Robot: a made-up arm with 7 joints. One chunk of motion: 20 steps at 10 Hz.
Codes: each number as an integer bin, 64 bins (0 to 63) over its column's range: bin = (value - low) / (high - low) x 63, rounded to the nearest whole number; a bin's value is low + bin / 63 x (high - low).
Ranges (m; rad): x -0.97..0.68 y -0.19..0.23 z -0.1..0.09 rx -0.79..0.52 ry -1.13..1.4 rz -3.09..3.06
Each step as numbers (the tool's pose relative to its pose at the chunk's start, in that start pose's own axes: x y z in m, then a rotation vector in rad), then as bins.
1 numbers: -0.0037 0.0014 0.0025 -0.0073 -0.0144 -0.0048
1 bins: 37 29 34 38 28 32
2 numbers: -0.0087 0.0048 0.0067 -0.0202 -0.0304 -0.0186
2 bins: 37 29 35 37 27 31
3 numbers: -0.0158 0.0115 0.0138 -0.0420 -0.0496 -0.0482
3 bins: 36 30 38 36 27 31
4 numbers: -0.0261 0.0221 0.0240 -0.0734 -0.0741 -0.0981
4 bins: 36 32 41 34 26 31
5 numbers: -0.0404 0.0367 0.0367 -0.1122 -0.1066 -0.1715
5 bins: 35 34 45 33 25 30
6 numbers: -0.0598 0.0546 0.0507 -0.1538 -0.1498 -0.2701
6 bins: 35 37 50 31 24 29
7 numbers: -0.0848 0.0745 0.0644 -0.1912 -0.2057 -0.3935
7 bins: 34 40 55 29 23 28
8 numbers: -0.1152 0.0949 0.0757 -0.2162 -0.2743 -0.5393
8 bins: 33 43 58 28 21 26
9 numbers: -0.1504 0.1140 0.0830 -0.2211 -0.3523 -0.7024
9 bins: 31 46 61 27 19 24
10 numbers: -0.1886 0.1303 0.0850 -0.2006 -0.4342 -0.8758
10 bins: 30 48 61 28 17 23
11 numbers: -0.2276 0.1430 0.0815 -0.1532 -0.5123 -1.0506
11 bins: 28 50 60 31 15 21
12 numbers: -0.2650 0.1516 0.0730 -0.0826 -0.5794 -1.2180
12 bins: 27 51 57 34 14 19
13 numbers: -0.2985 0.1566 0.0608 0.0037 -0.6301 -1.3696
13 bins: 26 52 53 38 12 18
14 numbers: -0.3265 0.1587 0.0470 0.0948 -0.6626 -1.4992
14 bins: 25 52 49 43 12 16
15 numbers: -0.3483 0.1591 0.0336 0.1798 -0.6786 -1.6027
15 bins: 24 52 44 47 11 15
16 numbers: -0.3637 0.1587 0.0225 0.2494 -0.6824 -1.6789
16 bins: 23 52 41 50 11 14
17 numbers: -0.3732 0.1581 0.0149 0.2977 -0.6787 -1.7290
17 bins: 23 52 38 52 11 14
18 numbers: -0.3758 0.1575 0.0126 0.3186 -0.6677 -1.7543
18 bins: 23 52 37 53 12 14
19 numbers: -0.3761 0.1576 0.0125 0.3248 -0.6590 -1.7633
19 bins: 23 52 37 54 12 14
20 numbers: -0.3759 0.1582 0.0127 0.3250 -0.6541 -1.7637
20 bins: 23 52 37 54 12 14
